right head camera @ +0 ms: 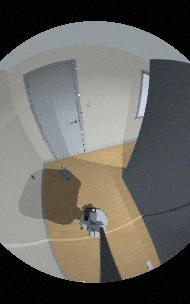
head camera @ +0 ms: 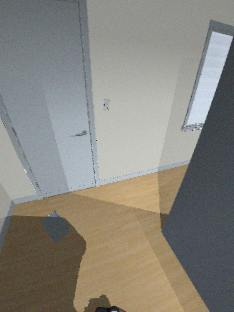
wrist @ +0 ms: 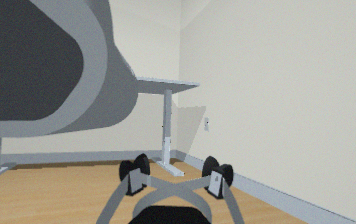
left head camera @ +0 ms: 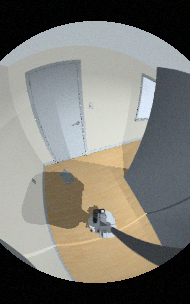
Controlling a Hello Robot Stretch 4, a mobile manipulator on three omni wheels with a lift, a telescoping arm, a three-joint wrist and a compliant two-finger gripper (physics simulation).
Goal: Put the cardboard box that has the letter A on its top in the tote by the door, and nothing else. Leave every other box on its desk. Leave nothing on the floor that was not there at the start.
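Note:
The tote (head camera: pixel 55 229) (left head camera: pixel 66 176) (right head camera: pixel 64 174) is a small grey open bin on the floor near the door (head camera: pixel 47 100) (left head camera: pixel 56 110) (right head camera: pixel 55 110), at the left in the head views and in shadow. My gripper (wrist: pixel 176 168) is open and empty, with its two black-padded fingertips apart above the floor in the wrist view. It is turned toward a desk (wrist: pixel 167 86) with a pale top, which stands some way off by the room's corner. No cardboard box shows in the current views, and the surface of the desk top cannot be seen from this low angle.
A tall dark grey partition (head camera: pixel 205 175) (left head camera: pixel 162 150) (right head camera: pixel 155 150) stands at the right in the head views. A window (head camera: pixel 209 77) is beyond it. A wall with a white skirting board (wrist: pixel 270 192) runs along the right of the wrist view. A large grey robot part fills its upper left.

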